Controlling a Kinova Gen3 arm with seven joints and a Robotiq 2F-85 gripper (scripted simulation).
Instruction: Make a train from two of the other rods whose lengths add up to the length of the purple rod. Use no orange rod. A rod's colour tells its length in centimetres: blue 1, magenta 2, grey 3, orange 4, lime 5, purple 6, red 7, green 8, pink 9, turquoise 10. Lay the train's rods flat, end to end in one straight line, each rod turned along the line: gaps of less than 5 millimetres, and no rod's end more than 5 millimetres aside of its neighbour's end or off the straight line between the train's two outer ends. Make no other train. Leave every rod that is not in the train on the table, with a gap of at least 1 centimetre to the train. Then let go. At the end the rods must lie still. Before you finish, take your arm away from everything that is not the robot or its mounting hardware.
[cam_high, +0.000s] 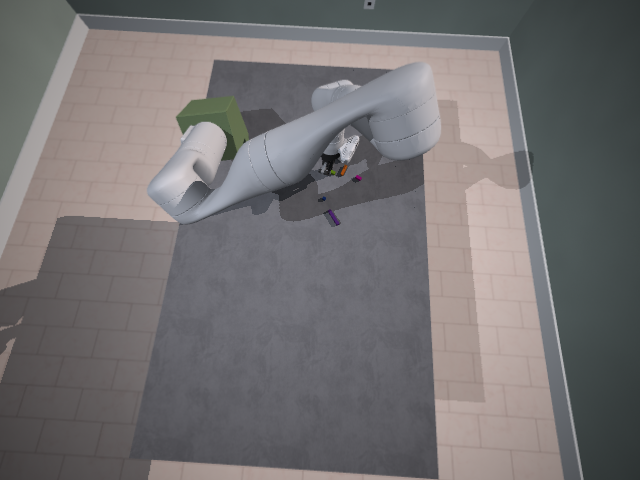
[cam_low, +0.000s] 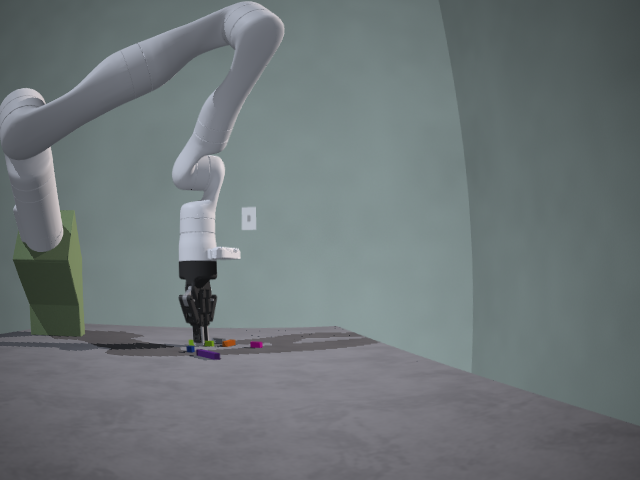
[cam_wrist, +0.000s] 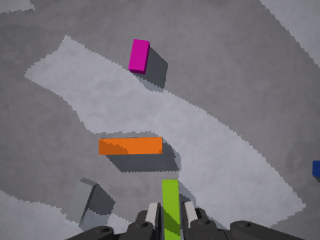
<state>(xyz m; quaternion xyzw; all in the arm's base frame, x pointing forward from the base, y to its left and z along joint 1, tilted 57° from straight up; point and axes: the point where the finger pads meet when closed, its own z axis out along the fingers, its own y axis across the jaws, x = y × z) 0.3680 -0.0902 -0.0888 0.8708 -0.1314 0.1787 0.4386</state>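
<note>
Now: the lime rod 1 cm below my hand. The rest, counted from my hand: blue rod (11 cm to the right, 2 cm behind, 1 cm below); grey rod (5 cm to the left, 3 cm ahead, 1 cm below); orange rod (5 cm ahead, 1 cm below).
</note>
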